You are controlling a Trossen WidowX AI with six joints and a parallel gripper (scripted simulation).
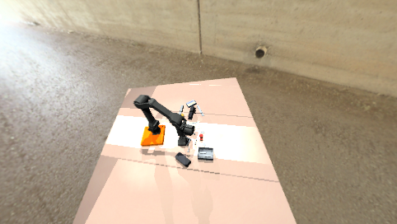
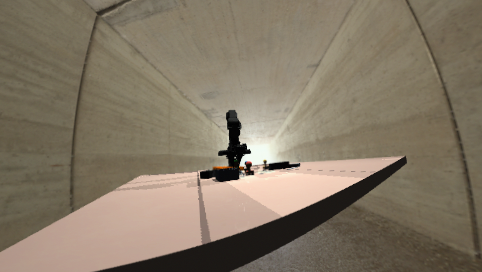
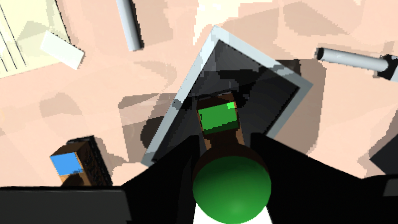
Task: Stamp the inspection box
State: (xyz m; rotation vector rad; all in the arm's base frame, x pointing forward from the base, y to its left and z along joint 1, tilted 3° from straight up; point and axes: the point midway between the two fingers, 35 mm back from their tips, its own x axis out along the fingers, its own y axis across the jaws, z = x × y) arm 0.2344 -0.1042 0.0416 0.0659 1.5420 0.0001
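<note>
My gripper tip is now right at the green-knobbed pass stamp. From my gripper tip the other things lie so: blue-topped stamp 30 mm behind, 90 mm to the left, 20 mm below; ink pad 30 mm below; red-topped stamp 140 mm ahead, 10 mm to the right, 20 mm below.
</note>
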